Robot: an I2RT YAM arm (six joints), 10 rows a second.
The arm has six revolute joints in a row. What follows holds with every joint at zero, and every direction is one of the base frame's. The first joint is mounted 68 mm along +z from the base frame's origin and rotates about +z. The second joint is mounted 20 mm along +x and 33.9 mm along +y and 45.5 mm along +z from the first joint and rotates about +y. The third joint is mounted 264 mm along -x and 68.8 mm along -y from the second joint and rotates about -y. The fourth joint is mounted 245 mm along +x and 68.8 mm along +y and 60 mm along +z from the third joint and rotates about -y. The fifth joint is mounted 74 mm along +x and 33.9 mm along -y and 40.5 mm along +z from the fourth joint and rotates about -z. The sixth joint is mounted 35.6 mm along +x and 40.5 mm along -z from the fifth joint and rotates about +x. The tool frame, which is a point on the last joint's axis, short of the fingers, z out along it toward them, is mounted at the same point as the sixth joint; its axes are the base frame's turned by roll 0, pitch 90 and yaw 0 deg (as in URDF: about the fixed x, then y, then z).
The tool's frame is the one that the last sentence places.
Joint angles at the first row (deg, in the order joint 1, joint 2, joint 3, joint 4, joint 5, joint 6):
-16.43, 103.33, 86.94, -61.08, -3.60, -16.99
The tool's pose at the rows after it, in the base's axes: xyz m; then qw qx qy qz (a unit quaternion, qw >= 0):
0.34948, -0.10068, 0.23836, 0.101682, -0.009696, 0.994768, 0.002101
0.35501, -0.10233, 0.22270, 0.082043, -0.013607, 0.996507, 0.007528
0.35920, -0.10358, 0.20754, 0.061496, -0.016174, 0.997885, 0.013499
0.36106, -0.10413, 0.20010, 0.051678, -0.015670, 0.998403, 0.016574
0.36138, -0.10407, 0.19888, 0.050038, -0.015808, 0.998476, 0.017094
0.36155, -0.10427, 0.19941, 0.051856, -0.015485, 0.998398, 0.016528
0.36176, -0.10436, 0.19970, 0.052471, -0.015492, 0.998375, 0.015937
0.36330, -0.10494, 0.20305, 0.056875, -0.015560, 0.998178, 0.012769
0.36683, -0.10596, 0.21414, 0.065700, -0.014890, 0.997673, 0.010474
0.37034, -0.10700, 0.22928, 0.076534, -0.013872, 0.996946, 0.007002
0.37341, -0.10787, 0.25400, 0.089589, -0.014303, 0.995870, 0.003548
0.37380, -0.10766, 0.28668, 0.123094, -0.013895, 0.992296, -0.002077
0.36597, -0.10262, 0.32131, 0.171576, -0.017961, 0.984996, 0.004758
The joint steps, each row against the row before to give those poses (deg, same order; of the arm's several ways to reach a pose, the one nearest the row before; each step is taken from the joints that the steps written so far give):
0.01, 2.34, 0.00, 0.92, -0.02, -0.20
-0.01, 2.60, 0.00, 0.24, 0.02, -0.53
0.00, 2.47, -0.01, 0.00, 0.03, -0.37
0.00, 1.20, 0.01, 0.02, 0.00, 0.02
0.03, 0.20, -0.01, 0.00, 0.00, 0.01
-0.03, -0.07, 0.03, 0.13, 0.00, 0.02
0.00, 0.00, 0.06, 0.02, 0.04, 0.00
0.00, -0.02, 0.72, -0.15, 0.20, 0.00
0.00, -0.02, 2.47, -1.44, -0.05, 0.11
0.01, -0.11, 3.24, -2.03, 0.02, 0.15
-0.01, -0.13, 5.33, -3.92, -0.06, 0.00
0.00, -1.14, 5.54, -2.77, -0.50, 0.22
0.18, -3.06, 3.20, -1.09, -2.36, 0.26

